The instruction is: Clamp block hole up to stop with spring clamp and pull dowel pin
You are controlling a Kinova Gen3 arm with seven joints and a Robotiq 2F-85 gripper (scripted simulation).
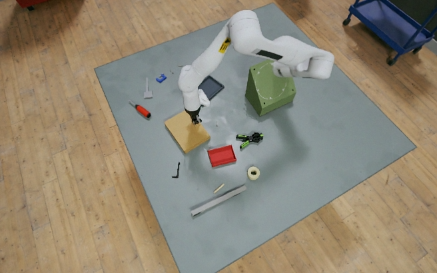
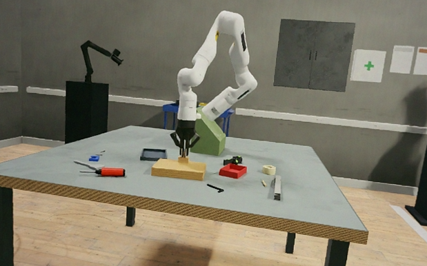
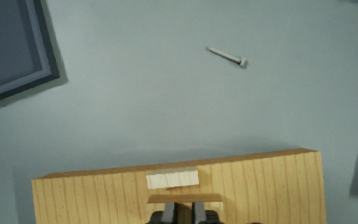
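The dowel pin is 2 cm below my hand. Also, from my hand: small wooden block: 3 cm below; then bench board: 5 cm ahead, 5 cm below; then red tray: 6 cm behind, 21 cm to the left, 7 cm below.
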